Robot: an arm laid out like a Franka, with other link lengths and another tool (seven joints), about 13 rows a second.
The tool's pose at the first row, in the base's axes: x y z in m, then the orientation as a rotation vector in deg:
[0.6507, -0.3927, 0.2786, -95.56, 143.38, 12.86]
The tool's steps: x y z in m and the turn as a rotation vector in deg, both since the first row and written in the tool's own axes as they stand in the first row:
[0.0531, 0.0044, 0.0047, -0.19, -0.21, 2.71]
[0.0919, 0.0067, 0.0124, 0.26, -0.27, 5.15]
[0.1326, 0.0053, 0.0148, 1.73, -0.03, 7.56]
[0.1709, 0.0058, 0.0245, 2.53, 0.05, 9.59]
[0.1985, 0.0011, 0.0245, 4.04, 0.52, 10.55]
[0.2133, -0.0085, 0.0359, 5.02, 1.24, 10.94]
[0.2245, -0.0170, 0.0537, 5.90, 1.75, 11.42]
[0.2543, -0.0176, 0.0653, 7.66, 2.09, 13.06]
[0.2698, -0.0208, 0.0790, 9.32, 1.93, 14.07]
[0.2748, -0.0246, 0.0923, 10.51, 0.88, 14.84]
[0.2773, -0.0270, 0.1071, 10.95, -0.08, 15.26]
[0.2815, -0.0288, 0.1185, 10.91, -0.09, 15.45]
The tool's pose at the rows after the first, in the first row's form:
[0.6264, -0.4382, 0.2643, -92.20, 145.66, 13.54]
[0.6096, -0.4709, 0.2497, -88.98, 147.55, 13.24]
[0.5954, -0.5078, 0.2397, -85.54, 149.23, 11.39]
[0.5805, -0.5404, 0.2231, -82.72, 150.63, 10.49]
[0.5742, -0.5672, 0.2177, -81.17, 151.19, 8.28]
[0.5777, -0.5820, 0.2032, -80.65, 151.66, 6.49]
[0.5817, -0.5920, 0.1832, -79.94, 152.07, 5.01]
[0.5711, -0.6169, 0.1662, -77.34, 152.85, 2.67]
[0.5684, -0.6295, 0.1497, -75.35, 152.79, 0.82]
[0.5703, -0.6329, 0.1356, -73.49, 152.09, 0.27]
[0.5719, -0.6333, 0.1204, -72.39, 151.50, 0.54]
[0.5722, -0.6355, 0.1084, -72.16, 151.65, 0.62]

